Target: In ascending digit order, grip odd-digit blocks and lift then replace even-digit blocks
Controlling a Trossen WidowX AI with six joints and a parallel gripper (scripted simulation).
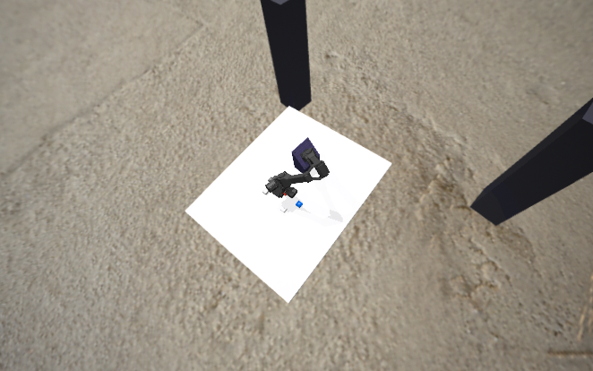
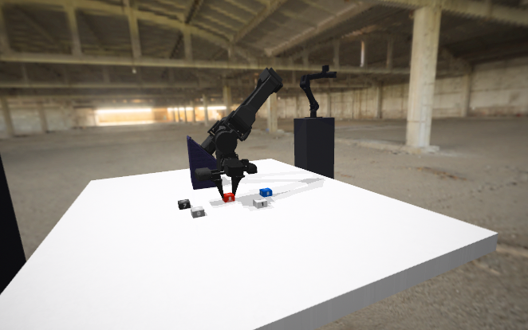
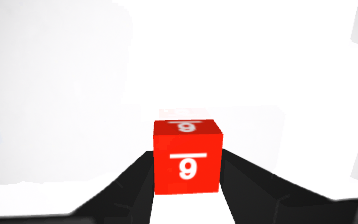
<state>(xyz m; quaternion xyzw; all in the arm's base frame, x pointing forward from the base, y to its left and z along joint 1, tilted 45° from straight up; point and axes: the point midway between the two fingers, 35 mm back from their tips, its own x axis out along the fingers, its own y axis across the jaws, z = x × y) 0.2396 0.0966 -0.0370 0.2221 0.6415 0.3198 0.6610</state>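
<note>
The red block lies right at my gripper tip. Round my gripper tip: blue block (130 mm to the left); then white block (90 mm ahead, 80 mm to the left); then grey block (100 mm to the right, 90 mm ahead).
</note>
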